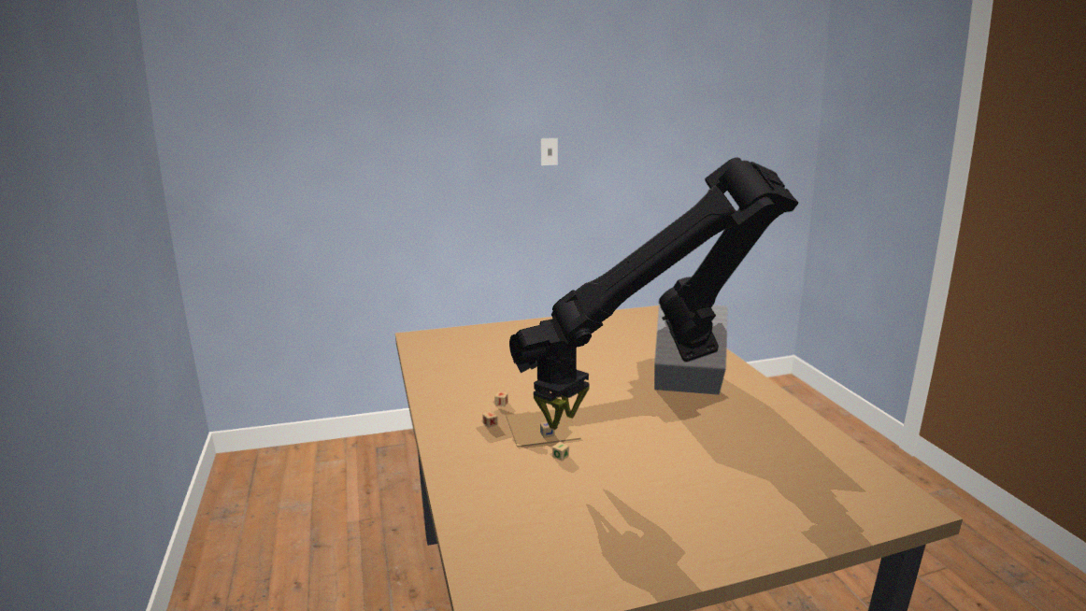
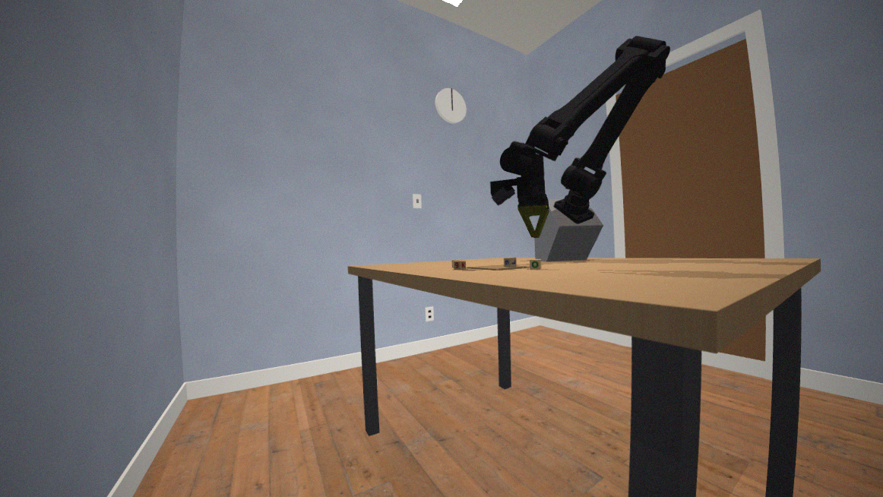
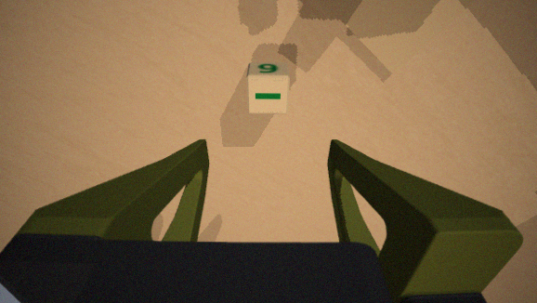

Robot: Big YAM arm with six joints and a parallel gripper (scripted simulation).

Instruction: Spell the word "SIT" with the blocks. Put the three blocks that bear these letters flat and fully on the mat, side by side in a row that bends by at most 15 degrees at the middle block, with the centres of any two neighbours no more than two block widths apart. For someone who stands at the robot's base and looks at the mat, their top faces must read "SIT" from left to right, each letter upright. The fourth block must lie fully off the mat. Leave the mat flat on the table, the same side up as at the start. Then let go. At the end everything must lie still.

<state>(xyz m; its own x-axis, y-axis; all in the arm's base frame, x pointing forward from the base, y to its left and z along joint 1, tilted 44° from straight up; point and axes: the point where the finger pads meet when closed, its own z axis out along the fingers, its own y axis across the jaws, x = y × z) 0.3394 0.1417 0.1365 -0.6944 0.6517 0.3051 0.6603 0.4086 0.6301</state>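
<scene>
Now: hand 80 mm above the green-lettered block. From my hand the other things lie so: T block (160 mm to the right, 140 mm ahead, 80 mm below); then tan mat (130 mm to the right, 90 mm below, 30 mm ahead).
</scene>
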